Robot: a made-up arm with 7 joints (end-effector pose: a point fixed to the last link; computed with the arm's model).
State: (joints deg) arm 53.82 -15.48 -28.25 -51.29 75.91 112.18 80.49
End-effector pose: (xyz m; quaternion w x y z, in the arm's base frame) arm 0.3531 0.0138 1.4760 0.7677 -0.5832 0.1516 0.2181
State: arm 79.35 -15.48 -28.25 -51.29 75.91 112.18 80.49
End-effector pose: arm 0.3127 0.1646 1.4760 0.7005 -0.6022 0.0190 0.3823
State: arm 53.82 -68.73 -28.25 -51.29 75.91 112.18 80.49
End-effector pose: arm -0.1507 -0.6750 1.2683 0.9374 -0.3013 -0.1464 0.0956
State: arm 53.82 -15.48 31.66 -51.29 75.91 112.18 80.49
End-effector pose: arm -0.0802 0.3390 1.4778 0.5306 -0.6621 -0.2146 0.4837
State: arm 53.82 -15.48 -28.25 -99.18 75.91 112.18 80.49
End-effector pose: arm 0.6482 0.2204 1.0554 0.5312 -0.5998 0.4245 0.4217
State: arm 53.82 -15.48 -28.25 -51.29 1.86 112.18 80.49
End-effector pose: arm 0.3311 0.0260 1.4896 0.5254 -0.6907 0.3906 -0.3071
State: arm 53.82 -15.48 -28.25 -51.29 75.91 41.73 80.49
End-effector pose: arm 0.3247 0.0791 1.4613 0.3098 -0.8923 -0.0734 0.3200
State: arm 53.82 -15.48 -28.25 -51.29 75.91 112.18 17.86
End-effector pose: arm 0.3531 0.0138 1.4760 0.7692 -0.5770 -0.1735 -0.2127
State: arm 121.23 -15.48 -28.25 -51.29 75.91 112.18 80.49
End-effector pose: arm 0.1229 0.3313 1.4760 0.5176 -0.5693 -0.1974 0.6075
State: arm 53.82 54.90 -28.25 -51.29 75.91 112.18 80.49
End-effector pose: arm 0.7980 0.6221 0.6348 0.3045 -0.7595 0.4866 0.3061
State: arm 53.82 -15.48 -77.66 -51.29 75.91 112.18 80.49
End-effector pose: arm 0.3486 -0.4285 1.3763 0.8100 -0.3985 0.4274 -0.0486
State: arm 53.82 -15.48 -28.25 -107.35 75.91 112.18 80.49
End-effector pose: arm 0.6610 0.2402 0.9611 0.4803 -0.5921 0.4650 0.4500
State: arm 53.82 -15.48 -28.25 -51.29 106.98 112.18 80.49
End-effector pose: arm 0.3615 0.0195 1.4683 0.7786 -0.4617 0.0262 0.4242
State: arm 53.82 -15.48 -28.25 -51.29 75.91 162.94 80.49
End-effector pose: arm 0.3392 -0.0286 1.4455 0.9294 -0.2178 0.2836 0.0917
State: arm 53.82 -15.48 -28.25 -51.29 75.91 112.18 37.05
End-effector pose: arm 0.3531 0.0138 1.4760 0.7939 -0.5979 -0.0749 -0.0815
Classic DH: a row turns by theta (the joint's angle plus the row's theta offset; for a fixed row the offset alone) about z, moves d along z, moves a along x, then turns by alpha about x. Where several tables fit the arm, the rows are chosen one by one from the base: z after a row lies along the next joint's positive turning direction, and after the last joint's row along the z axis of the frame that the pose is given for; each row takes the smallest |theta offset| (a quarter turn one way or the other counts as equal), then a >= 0, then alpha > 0; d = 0 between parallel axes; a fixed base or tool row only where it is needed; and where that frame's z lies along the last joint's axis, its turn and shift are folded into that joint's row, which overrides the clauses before.
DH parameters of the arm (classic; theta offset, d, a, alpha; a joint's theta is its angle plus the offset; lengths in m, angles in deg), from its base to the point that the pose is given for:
joint 1: 0 0.521 0 -90
joint 2: 0 0 0 90
joint 3: 0 0.337 0.106 90
joint 4: 0 0 -0.131 -90
joint 5: 0 0.61 0 90
joint 6: 0 0 0.063 90
joint 7: 0 0 0 0

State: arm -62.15 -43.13 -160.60 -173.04 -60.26 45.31 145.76
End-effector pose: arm -0.0572 -0.0229 0.1042 0.2552 0.1732 0.4008 0.8627
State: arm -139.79 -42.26 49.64 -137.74 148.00 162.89 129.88
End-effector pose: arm 0.0087 -0.5521 0.7383 0.6498 0.7379 0.1226 -0.1354
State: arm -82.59 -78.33 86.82 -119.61 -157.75 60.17 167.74
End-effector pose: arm 0.7375 0.2307 0.6039 0.1276 -0.1648 0.4667 0.8595
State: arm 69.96 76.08 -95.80 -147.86 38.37 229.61 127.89
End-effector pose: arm 0.4812 -0.2499 0.5862 0.2804 -0.2290 0.4532 -0.8146
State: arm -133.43 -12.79 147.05 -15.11 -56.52 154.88 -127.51
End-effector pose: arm 0.2499 0.2310 1.4633 0.9351 0.0663 0.3475 0.0228
